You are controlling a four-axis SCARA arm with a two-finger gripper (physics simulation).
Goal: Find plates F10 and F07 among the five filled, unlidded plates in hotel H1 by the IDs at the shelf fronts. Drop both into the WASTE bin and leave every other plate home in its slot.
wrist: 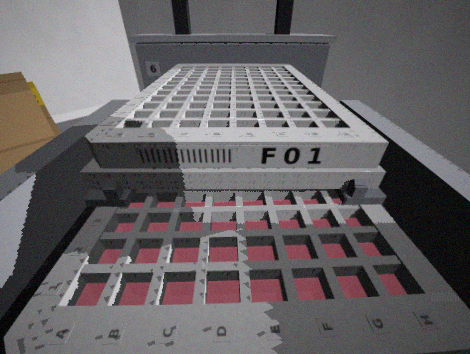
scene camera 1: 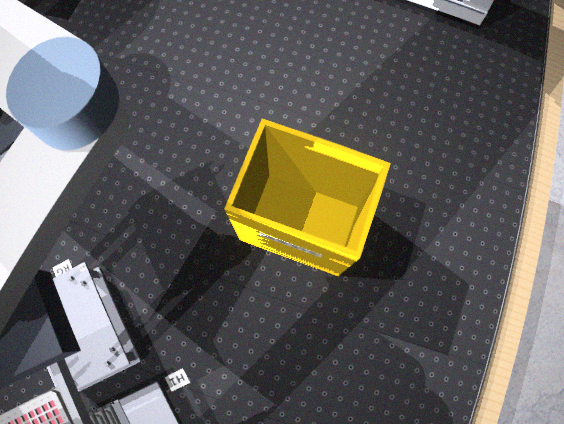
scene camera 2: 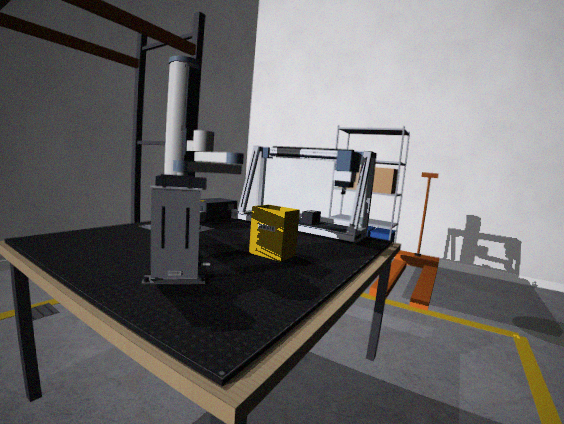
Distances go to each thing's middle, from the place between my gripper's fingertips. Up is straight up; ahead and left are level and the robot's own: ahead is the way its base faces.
Right now my hand is 11 cm above the grey tower (scene camera 2: 173, 257), 6 cm to the left of it and 6 cm short of it. Round my hand: RG stand (scene camera 1: 91, 324) (20 cm below, 13 cm behind, 12 cm to the left).
